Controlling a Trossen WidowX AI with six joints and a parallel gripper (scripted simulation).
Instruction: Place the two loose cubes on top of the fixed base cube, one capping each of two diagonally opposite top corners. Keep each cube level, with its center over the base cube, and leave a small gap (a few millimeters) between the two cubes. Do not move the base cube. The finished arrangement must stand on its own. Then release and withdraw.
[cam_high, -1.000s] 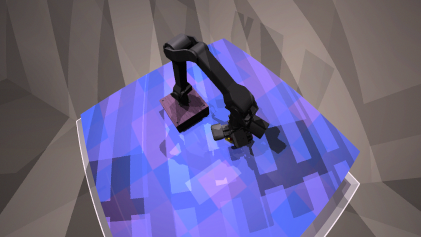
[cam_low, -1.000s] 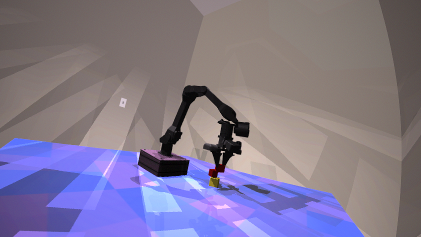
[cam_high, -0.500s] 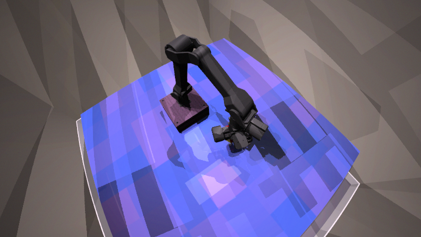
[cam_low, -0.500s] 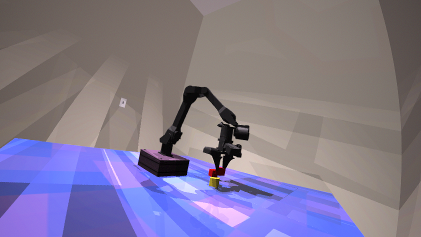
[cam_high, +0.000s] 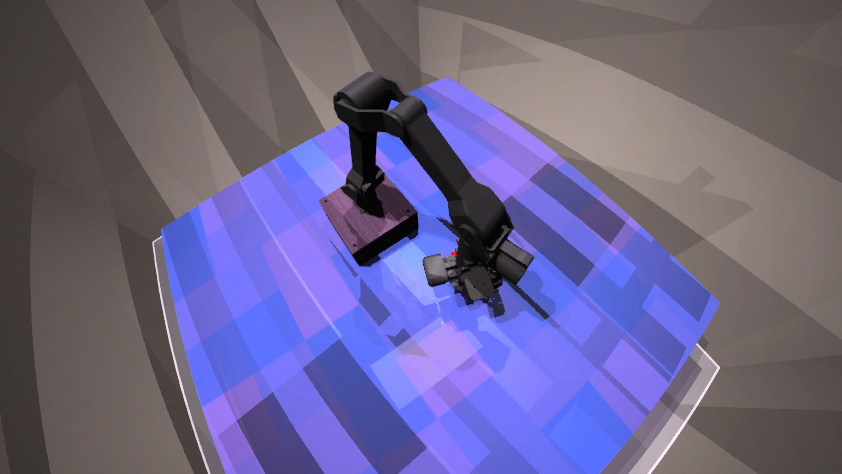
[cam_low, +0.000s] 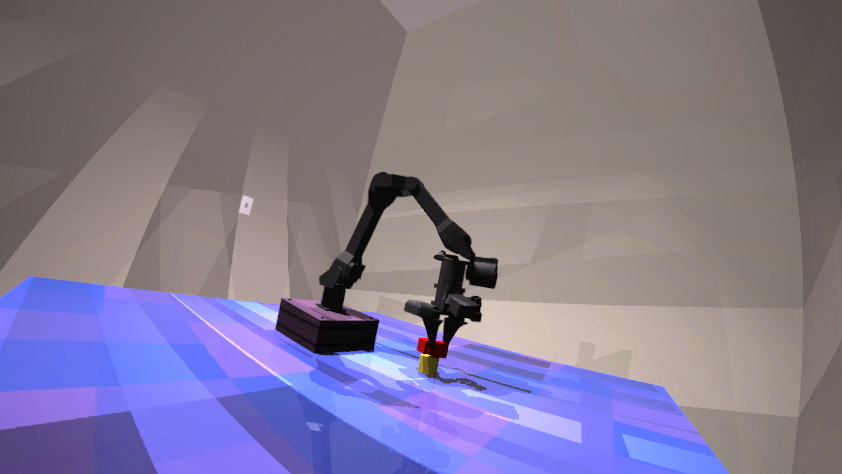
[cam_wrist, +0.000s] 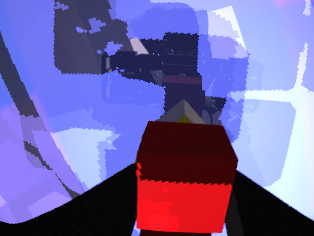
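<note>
Now: the red cube right at my gripper tip. The rest, counted from my gripper tip: yellow cube (20 mm behind, 10 mm to the left, 40 mm below).
</note>
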